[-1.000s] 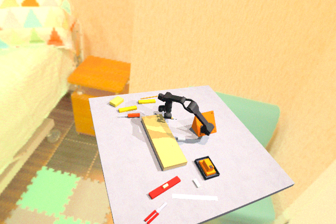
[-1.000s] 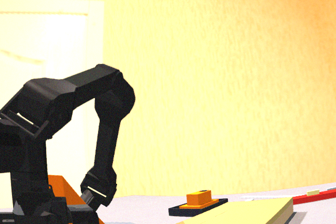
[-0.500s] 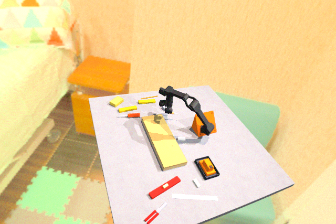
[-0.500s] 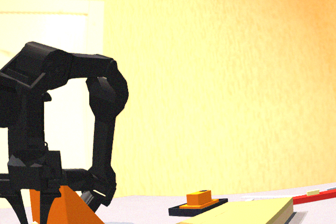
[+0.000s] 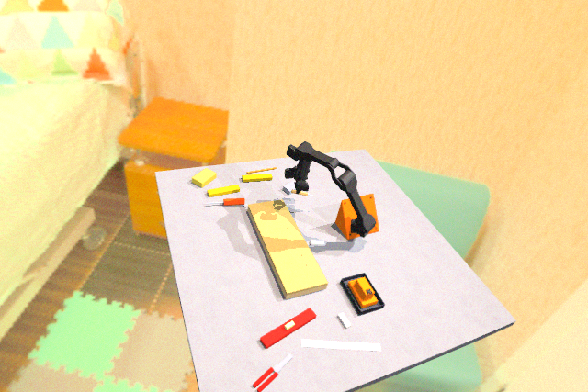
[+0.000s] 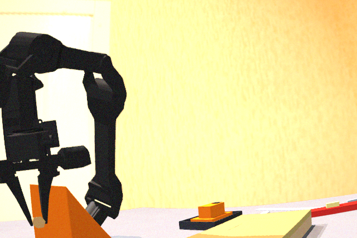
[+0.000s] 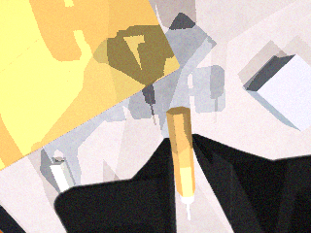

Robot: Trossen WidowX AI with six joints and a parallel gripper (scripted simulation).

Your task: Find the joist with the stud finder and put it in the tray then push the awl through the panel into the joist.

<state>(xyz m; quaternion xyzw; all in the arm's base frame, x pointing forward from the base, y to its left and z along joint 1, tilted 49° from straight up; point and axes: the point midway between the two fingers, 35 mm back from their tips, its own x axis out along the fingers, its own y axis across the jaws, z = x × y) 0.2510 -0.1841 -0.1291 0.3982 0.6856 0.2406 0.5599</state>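
Right now the awl is 40 mm behind my gripper tip and 10 mm to the left of it. Also, from my gripper tip: orange stud finder: 570 mm to the left, 120 mm behind, 50 mm below; then red level: 630 mm to the left, 220 mm ahead, 80 mm below; then dark tray: 550 mm to the left, 120 mm behind, 80 mm below.
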